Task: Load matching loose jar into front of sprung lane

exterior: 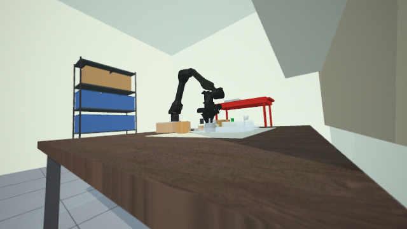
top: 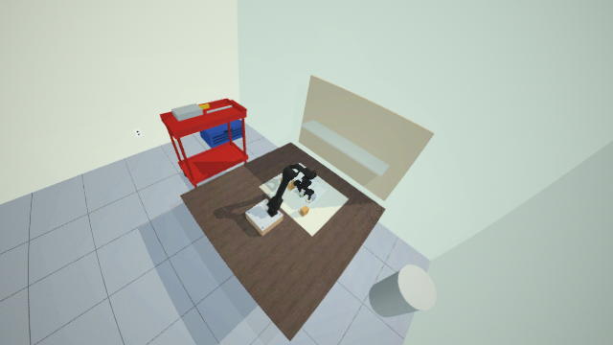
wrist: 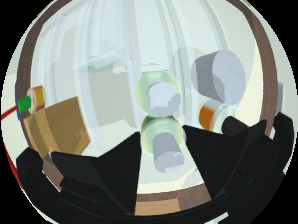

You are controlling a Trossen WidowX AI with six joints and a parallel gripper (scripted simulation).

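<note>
Right now my gripper tip is 7 cm to the left of the grey cylinder, 6 cm short of it and 1 cm above it. Also, from my gripper tip: clear sprung lane 14 cm ahead, 4 cm to the left, 2 cm below.
</note>
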